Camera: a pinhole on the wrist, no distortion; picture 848 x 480 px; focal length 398.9 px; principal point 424.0 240.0 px. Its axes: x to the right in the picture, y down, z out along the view. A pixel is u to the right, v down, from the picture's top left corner.
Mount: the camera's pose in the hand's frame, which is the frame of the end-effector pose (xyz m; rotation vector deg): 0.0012 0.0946 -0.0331 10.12 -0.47 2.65
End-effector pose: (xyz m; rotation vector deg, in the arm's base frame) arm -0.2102 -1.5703 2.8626 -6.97 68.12 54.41
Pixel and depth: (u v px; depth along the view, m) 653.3 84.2 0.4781
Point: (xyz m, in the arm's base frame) 0.2116 -1.2903 2.7368
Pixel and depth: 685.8 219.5 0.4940
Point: 0.1387 -1.1439 2.7815
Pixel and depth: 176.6 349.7 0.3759
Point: -0.0462 -1.4383 3.2508
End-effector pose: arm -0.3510 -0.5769 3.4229 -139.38 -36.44 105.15
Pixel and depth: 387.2 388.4 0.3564
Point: -0.6269 -0.8119 3.3128
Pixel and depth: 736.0 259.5 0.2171
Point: -0.4620 -0.6286 3.1920
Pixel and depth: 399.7 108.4 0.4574
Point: -0.7586 -0.5453 3.3593
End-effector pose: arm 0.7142 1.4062 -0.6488 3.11 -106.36 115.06
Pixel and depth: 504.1 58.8 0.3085
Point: 0.6221 1.1897 -0.5103
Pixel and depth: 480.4 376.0 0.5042
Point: 0.4819 0.9401 -0.7422
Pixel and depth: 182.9 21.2 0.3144
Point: 0.8664 1.1280 -0.5428
